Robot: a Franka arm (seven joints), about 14 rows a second.
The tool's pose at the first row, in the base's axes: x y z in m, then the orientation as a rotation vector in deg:
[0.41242 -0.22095 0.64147 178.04 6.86 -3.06]
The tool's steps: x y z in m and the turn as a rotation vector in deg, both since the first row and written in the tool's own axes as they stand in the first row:
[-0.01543 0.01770 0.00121 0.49 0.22 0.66]
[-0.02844 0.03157 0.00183 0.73 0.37 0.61]
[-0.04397 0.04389 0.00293 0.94 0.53 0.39]
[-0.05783 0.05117 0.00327 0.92 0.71 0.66]
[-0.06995 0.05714 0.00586 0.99 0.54 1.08]
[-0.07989 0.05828 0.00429 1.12 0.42 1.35]
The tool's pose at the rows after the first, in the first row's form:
[0.39838 -0.23981 0.64134 178.57 5.84 -2.74]
[0.38647 -0.25464 0.64160 178.82 5.93 -2.52]
[0.37191 -0.26814 0.64143 179.03 6.27 -2.30]
[0.35865 -0.27647 0.64180 179.03 5.86 -2.01]
[0.34695 -0.28343 0.63982 179.10 5.20 -2.27]
[0.33719 -0.28527 0.64178 179.23 4.77 -2.46]

